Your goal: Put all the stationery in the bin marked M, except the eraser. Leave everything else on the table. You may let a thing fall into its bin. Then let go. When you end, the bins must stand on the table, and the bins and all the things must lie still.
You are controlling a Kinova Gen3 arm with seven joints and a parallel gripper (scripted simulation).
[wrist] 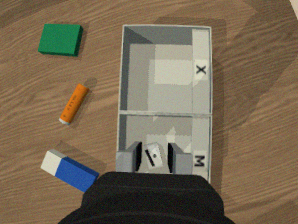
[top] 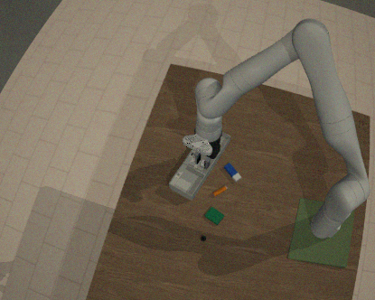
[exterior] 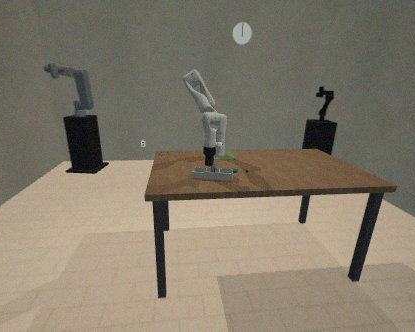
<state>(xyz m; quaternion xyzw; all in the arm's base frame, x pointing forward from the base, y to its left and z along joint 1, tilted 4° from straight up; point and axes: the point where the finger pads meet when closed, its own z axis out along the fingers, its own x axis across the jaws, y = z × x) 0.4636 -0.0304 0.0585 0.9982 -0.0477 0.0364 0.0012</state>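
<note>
My gripper is now 1 cm short of the bin and 1 cm above it. From my hand the other things lie so: orange stick-like thing (9 cm behind, 6 cm to the left, 3 cm below); white eraser (11 cm behind, 3 cm below, 2 cm to the right); small white thing (2 cm below, 1 cm to the right).
</note>
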